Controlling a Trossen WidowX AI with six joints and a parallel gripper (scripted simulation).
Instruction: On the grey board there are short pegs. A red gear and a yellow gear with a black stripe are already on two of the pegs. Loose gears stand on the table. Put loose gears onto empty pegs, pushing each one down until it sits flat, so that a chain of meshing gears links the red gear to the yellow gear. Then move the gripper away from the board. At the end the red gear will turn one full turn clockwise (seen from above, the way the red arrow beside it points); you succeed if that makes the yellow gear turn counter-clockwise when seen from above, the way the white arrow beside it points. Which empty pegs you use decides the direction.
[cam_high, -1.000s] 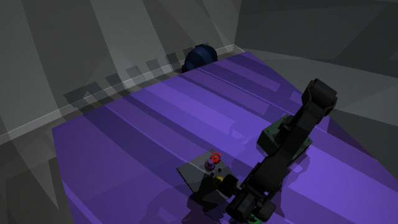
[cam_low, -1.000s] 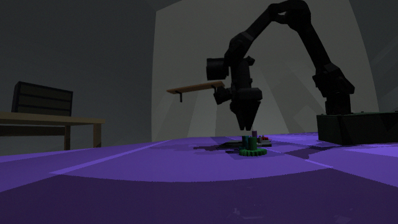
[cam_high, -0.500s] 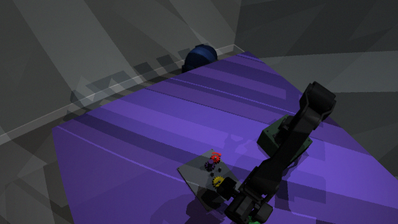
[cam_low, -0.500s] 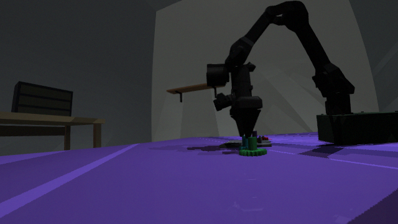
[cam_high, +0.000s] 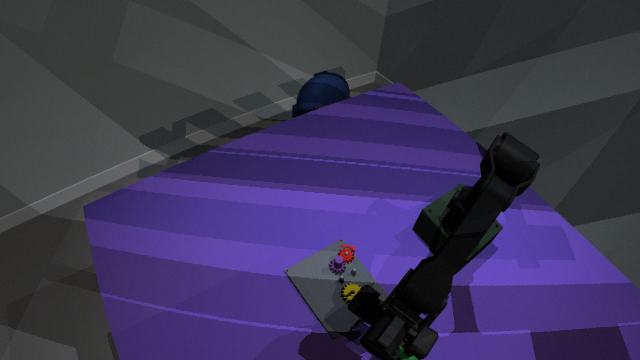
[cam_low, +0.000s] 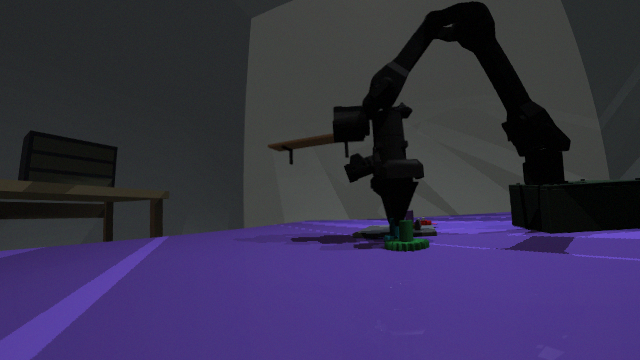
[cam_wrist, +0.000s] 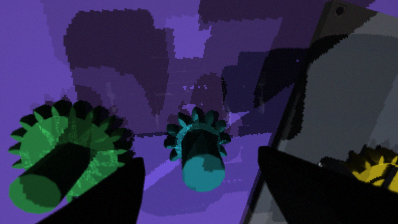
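The dark purple gear lies 20 cm to the right of my gripper tip and 2 cm ahead of it. Round my gripper tip: green gear: 6 cm to the left, 4 cm behind, 1 cm below; then teal gear: 1 cm below; then white arrow: 10 cm to the right, 2 cm below.
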